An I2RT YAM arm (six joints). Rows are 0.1 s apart.
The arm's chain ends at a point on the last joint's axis. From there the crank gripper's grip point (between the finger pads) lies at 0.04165 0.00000 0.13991 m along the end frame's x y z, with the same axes.
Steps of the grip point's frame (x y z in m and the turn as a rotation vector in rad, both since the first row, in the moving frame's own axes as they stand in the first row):
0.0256, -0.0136, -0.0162, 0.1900, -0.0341, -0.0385
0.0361, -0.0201, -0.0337, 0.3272, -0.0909, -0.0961
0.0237, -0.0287, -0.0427, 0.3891, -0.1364, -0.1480
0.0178, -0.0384, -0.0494, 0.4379, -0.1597, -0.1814
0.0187, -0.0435, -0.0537, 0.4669, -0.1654, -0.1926
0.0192, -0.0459, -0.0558, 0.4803, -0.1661, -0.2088
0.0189, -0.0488, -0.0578, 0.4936, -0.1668, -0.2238
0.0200, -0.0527, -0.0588, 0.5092, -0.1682, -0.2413
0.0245, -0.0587, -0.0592, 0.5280, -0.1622, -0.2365
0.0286, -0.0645, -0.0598, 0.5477, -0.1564, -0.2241
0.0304, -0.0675, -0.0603, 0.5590, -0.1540, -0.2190
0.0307, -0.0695, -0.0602, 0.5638, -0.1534, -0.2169
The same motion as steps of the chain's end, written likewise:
0.0309, 0.0144, -0.0149, 0.1900, -0.0341, -0.0385
0.0511, 0.0287, -0.0288, 0.3272, -0.0909, -0.0961
0.0470, 0.0297, -0.0353, 0.3891, -0.1364, -0.1480
0.0459, 0.0270, -0.0393, 0.4379, -0.1597, -0.1814
0.0482, 0.0258, -0.0417, 0.4669, -0.1654, -0.1926
0.0496, 0.0255, -0.0427, 0.4803, -0.1661, -0.2088
0.0501, 0.0246, -0.0437, 0.4936, -0.1668, -0.2238
0.0523, 0.0230, -0.0434, 0.5092, -0.1682, -0.2413
0.0560, 0.0192, -0.0423, 0.5280, -0.1622, -0.2365
0.0590, 0.0155, -0.0414, 0.5477, -0.1564, -0.2241
0.0603, 0.0138, -0.0411, 0.5590, -0.1540, -0.2190
0.0605, 0.0123, -0.0406, 0.5638, -0.1534, -0.2169

